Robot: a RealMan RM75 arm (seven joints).
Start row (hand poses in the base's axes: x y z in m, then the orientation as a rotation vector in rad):
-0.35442 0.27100 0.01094 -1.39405 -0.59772 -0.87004
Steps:
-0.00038 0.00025 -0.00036 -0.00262 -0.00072 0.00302
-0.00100 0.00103 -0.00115 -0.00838 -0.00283 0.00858
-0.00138 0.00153 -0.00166 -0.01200 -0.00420 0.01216
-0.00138 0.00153 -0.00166 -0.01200 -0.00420 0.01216
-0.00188 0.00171 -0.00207 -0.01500 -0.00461 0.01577
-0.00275 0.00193 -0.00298 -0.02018 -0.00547 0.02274
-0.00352 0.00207 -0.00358 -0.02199 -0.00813 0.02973
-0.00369 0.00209 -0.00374 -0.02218 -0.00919 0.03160
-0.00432 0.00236 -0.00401 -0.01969 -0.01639 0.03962
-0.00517 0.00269 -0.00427 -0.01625 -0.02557 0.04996
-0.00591 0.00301 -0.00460 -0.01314 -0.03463 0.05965
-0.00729 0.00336 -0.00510 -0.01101 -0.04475 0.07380
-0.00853 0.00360 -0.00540 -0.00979 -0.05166 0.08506
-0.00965 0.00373 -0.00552 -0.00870 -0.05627 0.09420
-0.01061 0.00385 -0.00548 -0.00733 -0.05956 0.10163
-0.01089 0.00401 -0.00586 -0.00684 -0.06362 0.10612
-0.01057 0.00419 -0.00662 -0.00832 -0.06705 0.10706
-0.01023 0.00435 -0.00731 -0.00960 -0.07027 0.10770
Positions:
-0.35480 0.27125 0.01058 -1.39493 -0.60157 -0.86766
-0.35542 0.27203 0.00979 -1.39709 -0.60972 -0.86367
-0.35580 0.27253 0.00928 -1.39839 -0.61494 -0.86112
-0.35580 0.27253 0.00928 -1.39839 -0.61494 -0.86112
-0.35630 0.27271 0.00887 -1.39946 -0.61912 -0.85795
-0.35717 0.27293 0.00796 -1.40094 -0.62694 -0.85199
-0.35794 0.27307 0.00736 -1.39871 -0.63441 -0.84800
-0.35811 0.27309 0.00720 -1.39772 -0.63653 -0.84725
-0.35874 0.27336 0.00693 -1.38953 -0.64592 -0.84664
-0.35959 0.27369 0.00667 -1.37877 -0.65780 -0.84579
-0.36033 0.27401 0.00634 -1.36858 -0.66930 -0.84528
-0.36171 0.27436 0.00584 -1.35696 -0.68491 -0.84173
-0.36295 0.27460 0.00554 -1.34853 -0.69667 -0.83795
-0.36407 0.27473 0.00542 -1.34195 -0.70538 -0.83416
-0.36503 0.27485 0.00546 -1.33633 -0.71184 -0.83082
-0.36531 0.27501 0.00508 -1.33244 -0.71749 -0.83025
-0.36499 0.27519 0.00432 -1.33205 -0.72145 -0.83169
-0.36465 0.27535 0.00363 -1.33169 -0.72496 -0.83326

